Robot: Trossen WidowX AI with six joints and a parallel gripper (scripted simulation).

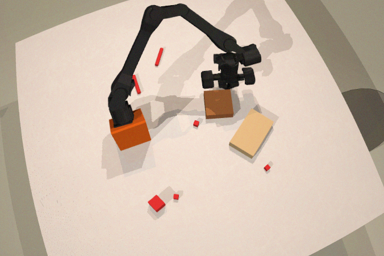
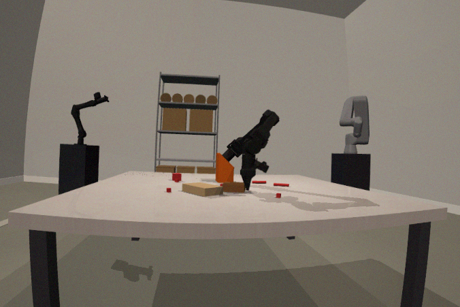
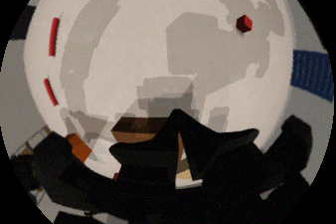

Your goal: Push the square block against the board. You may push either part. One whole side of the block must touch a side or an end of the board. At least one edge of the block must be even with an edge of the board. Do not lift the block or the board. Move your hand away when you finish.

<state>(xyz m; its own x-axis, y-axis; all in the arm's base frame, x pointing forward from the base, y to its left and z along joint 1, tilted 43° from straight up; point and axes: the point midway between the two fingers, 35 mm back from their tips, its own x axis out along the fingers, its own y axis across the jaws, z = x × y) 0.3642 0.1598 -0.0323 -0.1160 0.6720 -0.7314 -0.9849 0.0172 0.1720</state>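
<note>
Right now my gripper tip is 5 cm past the square brown block, 6 cm to the left of it and 1 cm below it. From my gripper tip the other things lie so: red square 34 cm behind, 36 cm to the right, 1 cm above; pale tan board 4 cm ahead, 19 cm to the right, 1 cm above.
</note>
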